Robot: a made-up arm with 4 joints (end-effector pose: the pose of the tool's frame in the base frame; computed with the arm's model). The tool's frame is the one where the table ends. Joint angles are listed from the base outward.
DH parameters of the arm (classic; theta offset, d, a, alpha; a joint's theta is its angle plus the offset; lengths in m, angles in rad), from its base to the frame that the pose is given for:
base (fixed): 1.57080 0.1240 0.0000 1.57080
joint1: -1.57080 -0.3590 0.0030 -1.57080
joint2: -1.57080 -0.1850 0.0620 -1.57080
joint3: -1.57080 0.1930 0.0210 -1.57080
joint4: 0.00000 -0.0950 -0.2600 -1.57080
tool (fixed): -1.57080 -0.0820 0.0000 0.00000
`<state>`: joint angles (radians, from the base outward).
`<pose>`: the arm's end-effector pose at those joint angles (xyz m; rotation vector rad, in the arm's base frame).
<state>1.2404 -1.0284 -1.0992 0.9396</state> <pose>0.0677 0.0629 -0.2144 1.2656 -1.1327 0.9075</pose>
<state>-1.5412 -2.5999 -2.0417 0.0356</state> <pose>-0.4827 0.3981 0.2985 1.7113 0.4758 -1.2752</pose>
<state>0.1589 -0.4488 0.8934 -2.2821</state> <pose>-0.2914 -0.0447 0.2114 -1.7339 0.7858 -0.8010</pose>
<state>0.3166 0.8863 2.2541 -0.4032</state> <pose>-0.5335 0.0607 0.0888 -1.0354 1.1789 -1.7923</pose>
